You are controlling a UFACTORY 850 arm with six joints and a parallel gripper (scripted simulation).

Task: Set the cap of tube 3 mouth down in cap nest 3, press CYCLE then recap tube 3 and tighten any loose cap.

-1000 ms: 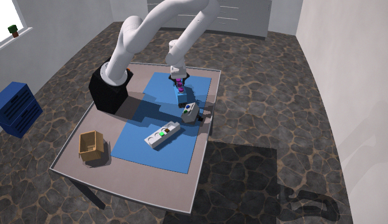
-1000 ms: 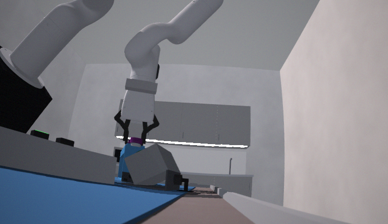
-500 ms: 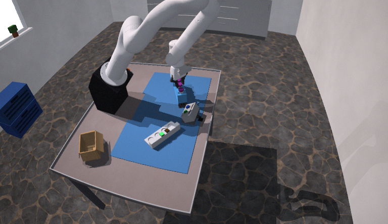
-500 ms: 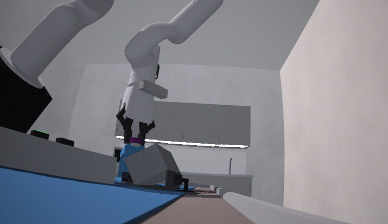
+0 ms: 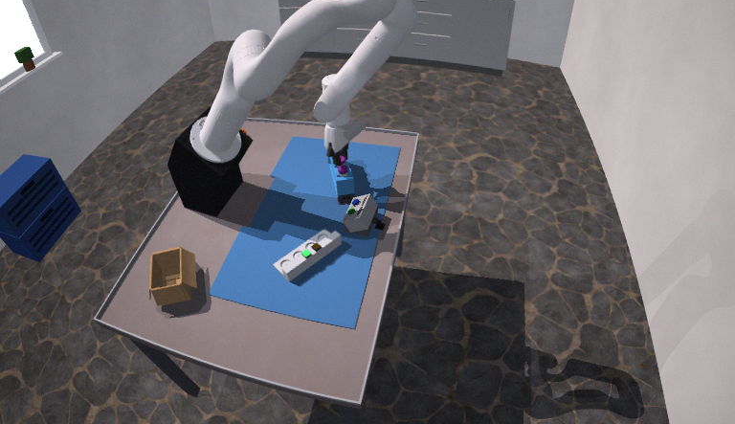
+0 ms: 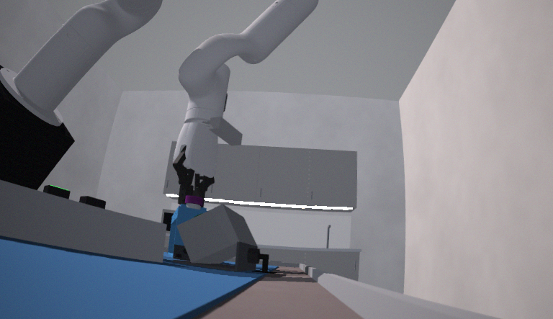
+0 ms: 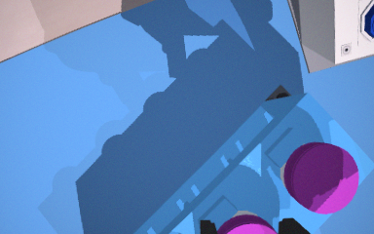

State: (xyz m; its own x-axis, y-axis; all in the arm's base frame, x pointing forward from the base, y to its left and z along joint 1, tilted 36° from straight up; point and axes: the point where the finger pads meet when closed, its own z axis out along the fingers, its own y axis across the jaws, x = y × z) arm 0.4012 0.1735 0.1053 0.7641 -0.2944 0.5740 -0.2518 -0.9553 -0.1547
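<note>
The magenta cap lies 10 mm below my hand. The rest, counted from my hand: grey key housing 110 mm ahead, 170 mm to the right, 80 mm below; then blue key 90 mm ahead, 140 mm to the right, 60 mm below; then green key 90 mm ahead, 190 mm to the right, 60 mm below.
</note>
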